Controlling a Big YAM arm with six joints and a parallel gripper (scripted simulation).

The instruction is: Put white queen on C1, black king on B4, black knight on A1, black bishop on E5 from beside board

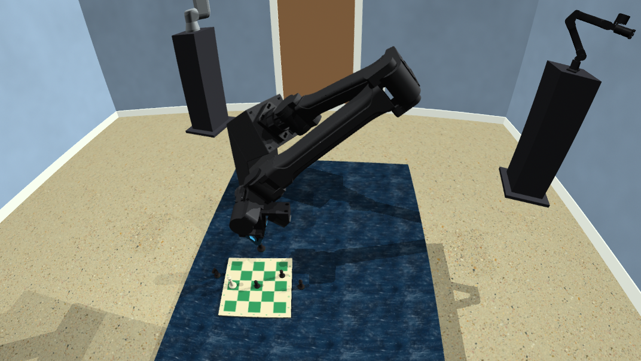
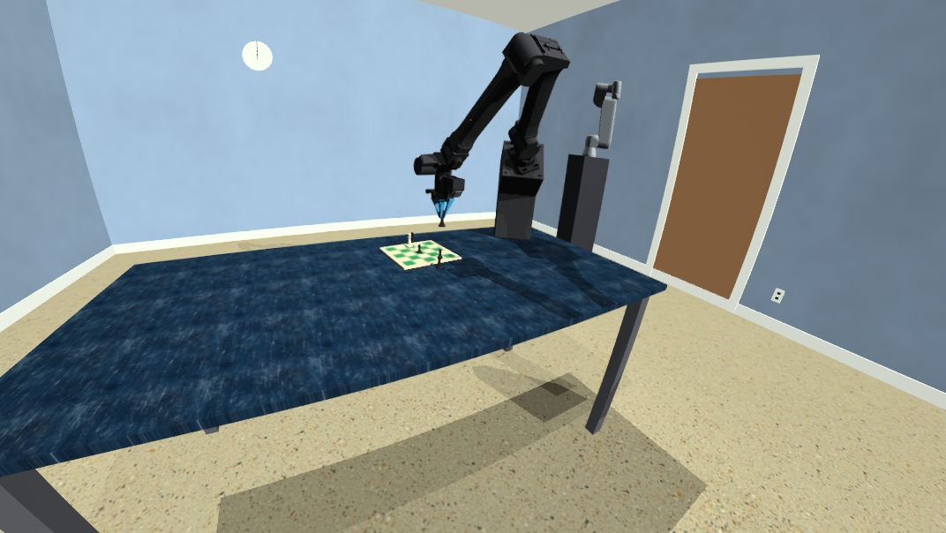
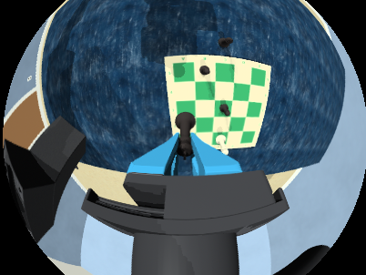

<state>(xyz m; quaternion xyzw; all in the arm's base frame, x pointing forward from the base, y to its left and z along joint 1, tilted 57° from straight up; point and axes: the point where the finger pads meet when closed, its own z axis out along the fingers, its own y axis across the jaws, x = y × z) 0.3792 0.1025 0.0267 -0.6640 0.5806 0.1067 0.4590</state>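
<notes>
Right now the cream board is 130 mm below my hand, 80 mm ahead of it and 10 mm to the left of it. From my hand the other things lie so: white queen (110 mm below, 110 mm ahead, 60 mm to the right); then black king (10 mm below).
</notes>
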